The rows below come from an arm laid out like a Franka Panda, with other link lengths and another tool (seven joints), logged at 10 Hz.
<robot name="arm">
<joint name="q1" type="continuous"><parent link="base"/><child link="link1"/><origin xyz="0.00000 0.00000 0.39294" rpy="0.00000 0.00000 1.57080"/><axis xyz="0 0 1"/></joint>
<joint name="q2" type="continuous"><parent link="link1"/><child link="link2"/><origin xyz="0.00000 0.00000 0.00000" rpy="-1.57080 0.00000 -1.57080"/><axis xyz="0 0 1"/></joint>
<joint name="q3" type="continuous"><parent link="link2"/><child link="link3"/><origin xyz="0.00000 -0.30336 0.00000" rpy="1.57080 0.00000 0.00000"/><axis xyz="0 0 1"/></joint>
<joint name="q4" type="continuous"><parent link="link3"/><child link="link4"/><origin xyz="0.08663 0.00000 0.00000" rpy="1.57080 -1.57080 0.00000"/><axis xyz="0 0 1"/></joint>
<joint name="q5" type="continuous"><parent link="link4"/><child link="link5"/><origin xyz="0.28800 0.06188 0.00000" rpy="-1.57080 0.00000 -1.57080"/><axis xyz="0 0 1"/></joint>
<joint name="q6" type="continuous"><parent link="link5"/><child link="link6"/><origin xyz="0.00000 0.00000 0.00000" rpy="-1.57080 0.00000 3.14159"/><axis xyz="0 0 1"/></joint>
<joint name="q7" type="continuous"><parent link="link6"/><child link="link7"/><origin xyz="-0.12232 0.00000 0.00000" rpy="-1.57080 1.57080 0.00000"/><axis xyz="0 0 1"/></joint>
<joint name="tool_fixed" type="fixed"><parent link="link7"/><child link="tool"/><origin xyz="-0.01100 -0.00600 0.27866" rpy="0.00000 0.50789 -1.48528"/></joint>
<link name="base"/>
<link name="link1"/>
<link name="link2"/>
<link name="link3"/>
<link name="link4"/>
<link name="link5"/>
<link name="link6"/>
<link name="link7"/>
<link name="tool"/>
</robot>
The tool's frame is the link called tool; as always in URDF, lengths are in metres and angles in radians. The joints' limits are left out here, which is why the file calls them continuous.
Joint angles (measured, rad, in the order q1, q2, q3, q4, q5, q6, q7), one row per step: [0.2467 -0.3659 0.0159 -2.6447 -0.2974 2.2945 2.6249]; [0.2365 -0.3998 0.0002 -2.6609 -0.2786 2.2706 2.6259]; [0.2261 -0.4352 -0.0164 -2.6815 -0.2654 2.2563 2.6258]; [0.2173 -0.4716 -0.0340 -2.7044 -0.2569 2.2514 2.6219]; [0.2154 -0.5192 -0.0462 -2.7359 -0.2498 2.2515 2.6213]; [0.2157 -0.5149 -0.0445 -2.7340 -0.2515 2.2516 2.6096]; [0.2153 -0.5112 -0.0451 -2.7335 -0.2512 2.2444 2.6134]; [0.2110 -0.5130 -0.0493 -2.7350 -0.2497 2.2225 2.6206]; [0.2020 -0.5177 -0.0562 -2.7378 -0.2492 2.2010 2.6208]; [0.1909 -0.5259 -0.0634 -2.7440 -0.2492 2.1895 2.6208]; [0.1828 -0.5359 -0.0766 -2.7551 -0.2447 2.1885 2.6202]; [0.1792 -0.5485 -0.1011 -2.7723 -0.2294 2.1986 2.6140]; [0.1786 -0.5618 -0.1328 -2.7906 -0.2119 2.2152 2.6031]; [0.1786 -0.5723 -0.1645 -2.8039 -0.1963 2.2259 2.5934]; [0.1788 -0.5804 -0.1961 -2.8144 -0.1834 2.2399 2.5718]
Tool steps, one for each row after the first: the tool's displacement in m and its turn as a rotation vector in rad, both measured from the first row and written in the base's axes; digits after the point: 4 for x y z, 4 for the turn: [-0.0085 -0.0101 0.0024 0.0140 0.0086 -0.0431]; [-0.0163 -0.0194 0.0045 0.0287 0.0111 -0.0798]; [-0.0227 -0.0274 0.0068 0.0446 0.0065 -0.1064]; [-0.0308 -0.0311 0.0096 0.0611 -0.0061 -0.1218]; [-0.0305 -0.0308 0.0091 0.0573 -0.0023 -0.1076]; [-0.0324 -0.0319 0.0072 0.0546 0.0067 -0.1140]; [-0.0382 -0.0364 0.0044 0.0503 0.0256 -0.1342]; [-0.0442 -0.0431 0.0022 0.0470 0.0440 -0.1539]; [-0.0486 -0.0493 0.0009 0.0476 0.0533 -0.1732]; [-0.0524 -0.0542 -0.0007 0.0581 0.0577 -0.1944]; [-0.0558 -0.0573 -0.0031 0.0863 0.0595 -0.2191]; [-0.0580 -0.0599 -0.0052 0.1221 0.0573 -0.2422]; [-0.0600 -0.0627 -0.0068 0.1550 0.0574 -0.2659]; [-0.0603 -0.0657 -0.0075 0.1861 0.0545 -0.2756]
